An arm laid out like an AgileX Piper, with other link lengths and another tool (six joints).
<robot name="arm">
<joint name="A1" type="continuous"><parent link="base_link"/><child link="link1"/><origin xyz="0 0 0.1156"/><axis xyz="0 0 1"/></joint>
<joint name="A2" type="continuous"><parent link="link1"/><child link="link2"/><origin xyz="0 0 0" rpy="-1.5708 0 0"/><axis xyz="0 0 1"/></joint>
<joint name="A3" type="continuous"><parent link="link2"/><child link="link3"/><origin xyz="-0.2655 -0.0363 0"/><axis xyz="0 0 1"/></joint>
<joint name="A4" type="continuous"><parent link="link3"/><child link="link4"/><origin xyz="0.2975 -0.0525 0" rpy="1.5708 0 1.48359"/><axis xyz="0 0 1"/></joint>
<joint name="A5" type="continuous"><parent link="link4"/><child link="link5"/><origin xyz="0 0 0" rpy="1.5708 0 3.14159"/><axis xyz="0 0 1"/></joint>
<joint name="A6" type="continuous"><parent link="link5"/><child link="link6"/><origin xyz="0 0.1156 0" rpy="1.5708 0 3.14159"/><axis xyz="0 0 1"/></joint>
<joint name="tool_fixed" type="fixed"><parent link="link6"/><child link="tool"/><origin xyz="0.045 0.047 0.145" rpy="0 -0.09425 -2.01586"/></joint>
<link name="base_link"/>
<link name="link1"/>
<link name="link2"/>
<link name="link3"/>
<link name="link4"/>
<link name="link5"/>
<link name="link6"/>
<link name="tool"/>
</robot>
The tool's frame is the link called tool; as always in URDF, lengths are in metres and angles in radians. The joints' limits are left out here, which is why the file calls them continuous.
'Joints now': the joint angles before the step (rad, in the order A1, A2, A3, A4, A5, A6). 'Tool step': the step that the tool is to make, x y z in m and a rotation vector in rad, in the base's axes. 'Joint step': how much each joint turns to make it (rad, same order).
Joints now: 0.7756 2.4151 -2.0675 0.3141 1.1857 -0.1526
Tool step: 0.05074 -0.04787 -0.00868 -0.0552 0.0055 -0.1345
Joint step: -0.1199 0.0120 -0.0042 -0.0456 0.0242 0.0348
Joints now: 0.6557 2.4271 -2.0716 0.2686 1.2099 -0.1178
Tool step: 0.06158 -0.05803 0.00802 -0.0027 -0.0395 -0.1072
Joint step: -0.1505 -0.0069 -0.0253 -0.0211 0.0098 -0.0369
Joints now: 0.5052 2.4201 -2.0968 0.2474 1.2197 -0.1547
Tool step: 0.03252 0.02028 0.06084 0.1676 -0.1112 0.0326
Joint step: -0.0396 -0.0282 -0.1164 0.1174 -0.0045 -0.0984
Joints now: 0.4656 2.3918 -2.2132 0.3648 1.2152 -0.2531
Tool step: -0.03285 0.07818 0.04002 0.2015 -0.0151 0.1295
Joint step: 0.0826 0.0252 -0.0848 0.1940 -0.0205 -0.0795
